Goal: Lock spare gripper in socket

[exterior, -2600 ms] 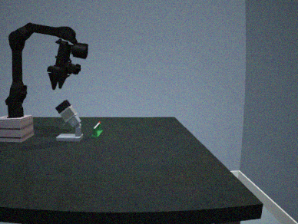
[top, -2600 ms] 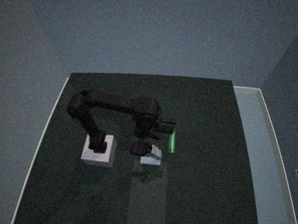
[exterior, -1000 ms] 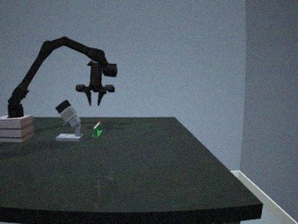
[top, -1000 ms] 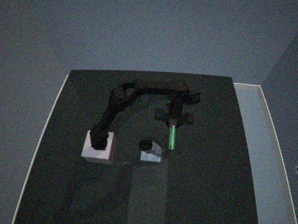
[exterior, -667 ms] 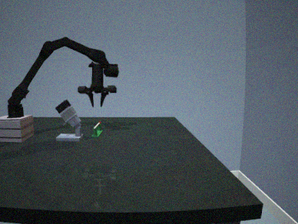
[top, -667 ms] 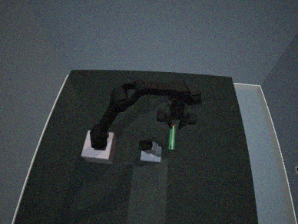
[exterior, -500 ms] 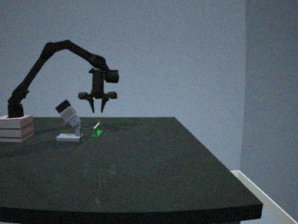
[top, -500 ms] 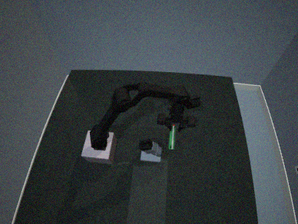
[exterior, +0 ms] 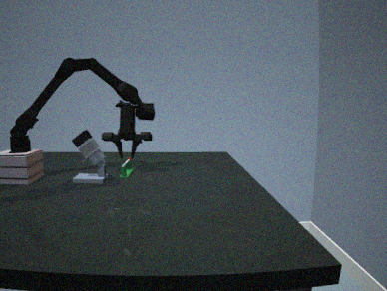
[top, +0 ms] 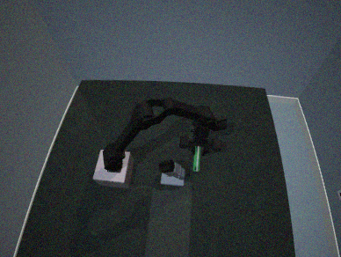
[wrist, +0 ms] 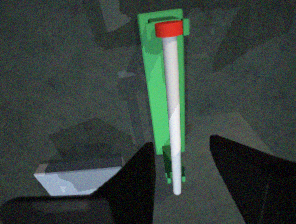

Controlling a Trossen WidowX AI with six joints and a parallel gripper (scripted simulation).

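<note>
The green rest lies 1 cm to the left of my gripper tip and 4 cm below it. The rest, counted from my gripper tip: grey mount socket 11 cm behind, 10 cm to the right, 1 cm below; then spare gripper 12 cm behind, 10 cm to the right, 6 cm above.
</note>
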